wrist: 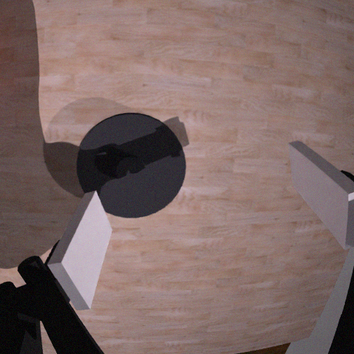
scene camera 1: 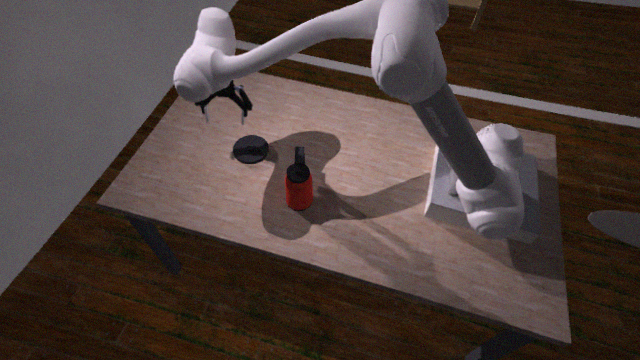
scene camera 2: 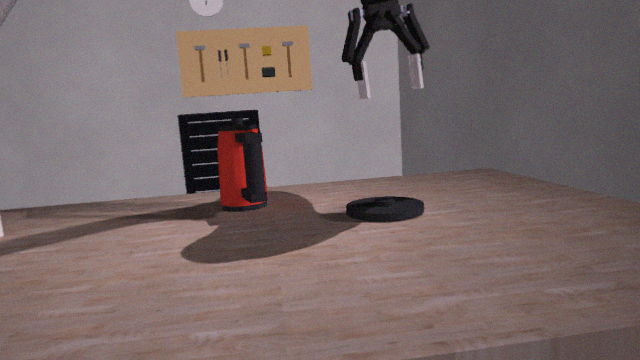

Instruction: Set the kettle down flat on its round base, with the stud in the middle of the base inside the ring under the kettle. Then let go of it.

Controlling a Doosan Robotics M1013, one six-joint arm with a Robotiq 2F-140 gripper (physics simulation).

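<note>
The red kettle stands upright on the table, apart from its base. Its lid and handle are black; in scene camera 1 the handle points to the back. Its underside and ring are hidden. The round black base lies flat on the table, to the left of the kettle in scene camera 1. Its stud is a low bump in scene camera 2; shadow blurs it in the wrist view. My gripper is wide open and empty, well above the table near the base.
The wooden table carries the white arm's mount at the right in scene camera 1. The arm's shadow falls around the kettle and over part of the base. A tool board hangs on the wall behind.
</note>
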